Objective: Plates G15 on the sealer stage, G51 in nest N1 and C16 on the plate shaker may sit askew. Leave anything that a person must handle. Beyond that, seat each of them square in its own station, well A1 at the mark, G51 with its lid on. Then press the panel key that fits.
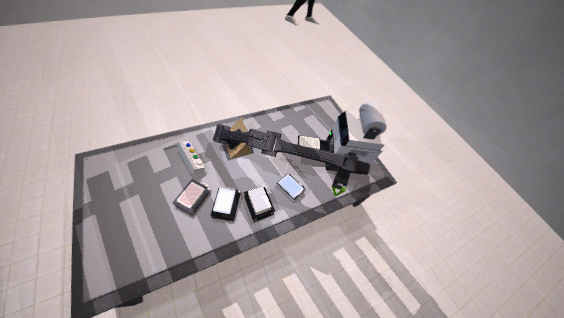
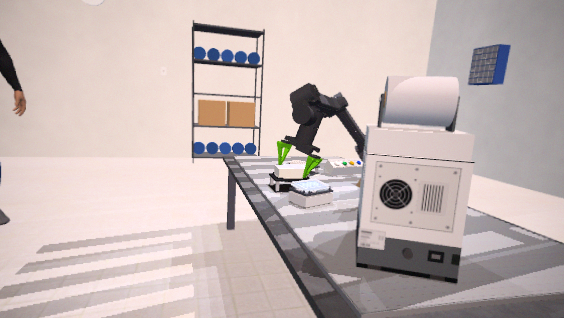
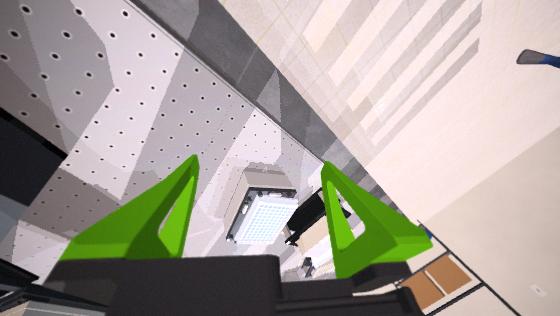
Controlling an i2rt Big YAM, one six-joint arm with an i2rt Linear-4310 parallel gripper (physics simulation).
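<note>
My gripper [image 1: 339, 190] [image 2: 293, 170] [image 3: 264, 163] is open and empty, above the table's front edge beside the sealer. A blue-welled plate [image 1: 290, 186] [image 2: 311, 186] [image 3: 265, 222] sits on a low pale block [image 2: 311, 199] [image 3: 270, 179], looking slightly turned on it. A white-topped plate [image 1: 259, 199] [image 2: 289, 171] sits on a black nest and looks slightly turned. A bright white plate [image 1: 226, 201] and a pink plate [image 1: 192, 195] rest on dark stations to the left. A tan plate [image 1: 309, 142] lies by the sealer, partly behind the arm. Plate labels and A1 marks are unreadable.
The sealer [image 1: 361, 149] [image 2: 415, 143] with its roll stands at the table's right end. The key panel [image 1: 187, 161] [image 2: 336, 171] has blue, yellow, green and white keys. A tan wedge-shaped object [image 1: 240, 151] lies under the arm. A person [image 1: 301, 9] [image 2: 19, 102] stands beyond the table.
</note>
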